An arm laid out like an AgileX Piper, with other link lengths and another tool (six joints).
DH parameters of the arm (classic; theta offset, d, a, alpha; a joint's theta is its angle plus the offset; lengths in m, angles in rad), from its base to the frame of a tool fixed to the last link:
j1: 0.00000 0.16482 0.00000 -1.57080
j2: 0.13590 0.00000 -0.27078 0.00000
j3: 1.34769 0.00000 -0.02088 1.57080
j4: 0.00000 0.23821 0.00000 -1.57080
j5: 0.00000 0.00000 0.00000 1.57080
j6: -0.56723 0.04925 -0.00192 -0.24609
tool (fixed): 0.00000 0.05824 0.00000 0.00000
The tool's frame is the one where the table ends.
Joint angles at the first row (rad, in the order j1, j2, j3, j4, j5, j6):
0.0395, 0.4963, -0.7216, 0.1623, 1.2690, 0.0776
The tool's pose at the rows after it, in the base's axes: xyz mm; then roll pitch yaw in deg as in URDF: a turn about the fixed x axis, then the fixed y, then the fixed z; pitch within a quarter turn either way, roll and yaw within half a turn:
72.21 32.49 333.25 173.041 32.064 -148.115
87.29 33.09 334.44 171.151 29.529 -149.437
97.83 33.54 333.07 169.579 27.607 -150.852
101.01 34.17 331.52 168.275 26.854 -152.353
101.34 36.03 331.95 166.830 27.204 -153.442
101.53 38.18 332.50 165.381 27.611 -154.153
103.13 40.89 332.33 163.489 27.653 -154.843
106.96 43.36 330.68 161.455 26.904 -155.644
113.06 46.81 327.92 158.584 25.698 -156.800
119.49 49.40 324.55 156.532 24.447 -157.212
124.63 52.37 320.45 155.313 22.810 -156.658
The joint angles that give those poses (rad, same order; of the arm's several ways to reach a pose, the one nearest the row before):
0.0397, 0.5890, -0.7478, 0.1602, 1.2672, 0.0815
0.0395, 0.6724, -0.7757, 0.1603, 1.2631, 0.0878
0.0395, 0.7290, -0.7890, 0.1603, 1.2588, 0.1002
0.0395, 0.7469, -0.7890, 0.1647, 1.2588, 0.1187
0.0395, 0.7489, -0.7890, 0.1831, 1.2588, 0.1298
0.0395, 0.7508, -0.7890, 0.2050, 1.2588, 0.1337
0.0395, 0.7617, -0.7890, 0.2324, 1.2588, 0.1338
0.0396, 0.7858, -0.7890, 0.2565, 1.2588, 0.1340
0.0395, 0.8233, -0.7890, 0.2907, 1.2572, 0.1340
0.0395, 0.8620, -0.7890, 0.3165, 1.2529, 0.1246
0.0545, 0.8988, -0.7890, 0.3261, 1.2509, 0.1203

